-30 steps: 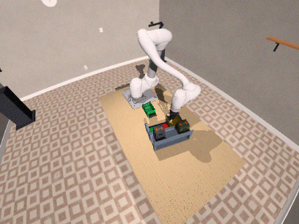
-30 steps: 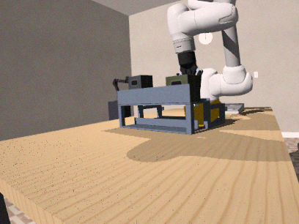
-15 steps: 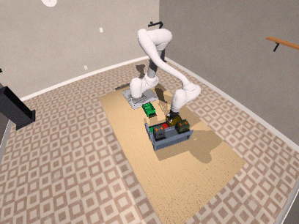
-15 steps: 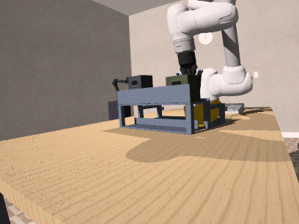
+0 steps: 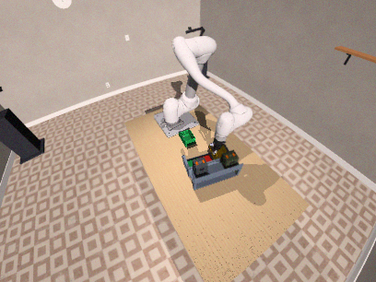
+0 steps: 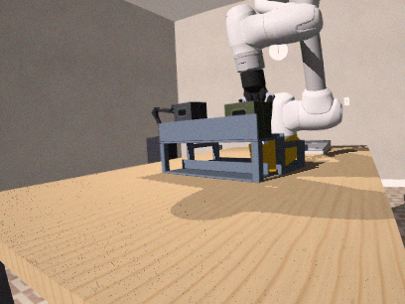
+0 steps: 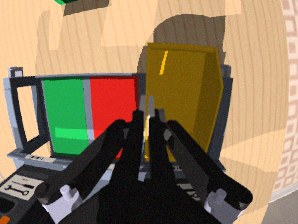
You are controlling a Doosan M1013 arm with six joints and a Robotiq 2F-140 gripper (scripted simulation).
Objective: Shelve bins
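Now: the yellow bin 50 mm to the left of my hand, 40 mm below it and 10 mm ahead of it. The rest, counted from my hand: dark box (220 mm to the right, 70 mm ahead, 70 mm above); then green bin (320 mm behind, 60 mm below, 50 mm to the right).
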